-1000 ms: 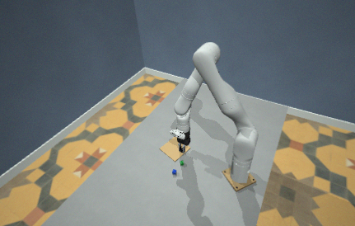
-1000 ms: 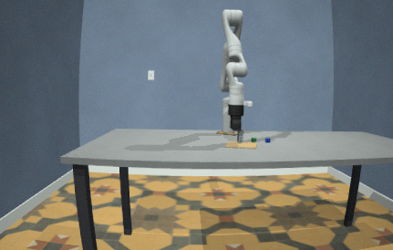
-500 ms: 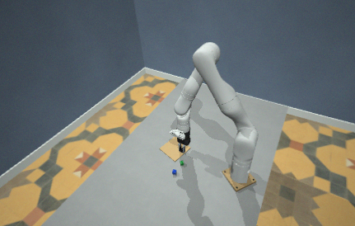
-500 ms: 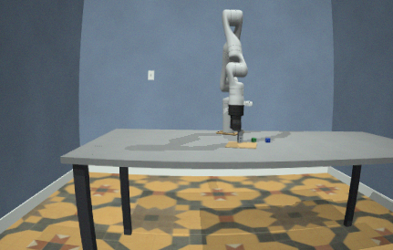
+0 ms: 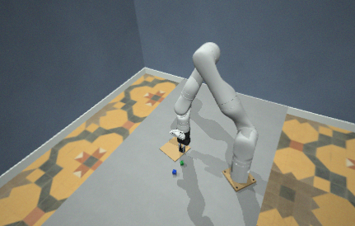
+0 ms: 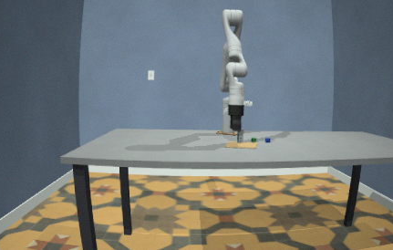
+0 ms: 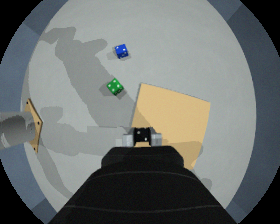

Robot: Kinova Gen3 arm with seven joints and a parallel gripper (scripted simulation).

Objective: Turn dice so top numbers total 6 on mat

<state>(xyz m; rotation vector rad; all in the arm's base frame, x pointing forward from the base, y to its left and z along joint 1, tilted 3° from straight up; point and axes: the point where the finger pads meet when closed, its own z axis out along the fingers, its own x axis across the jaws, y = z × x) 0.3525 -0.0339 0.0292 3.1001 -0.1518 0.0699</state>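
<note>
Right now the black die is 10 mm below my hand. Round my hand: blue die: 20 mm behind, 150 mm to the left, 10 mm below; then green die: 40 mm behind, 80 mm to the left, 10 mm below; then tan mat: 50 mm ahead, 10 mm to the right, 20 mm below.
</note>
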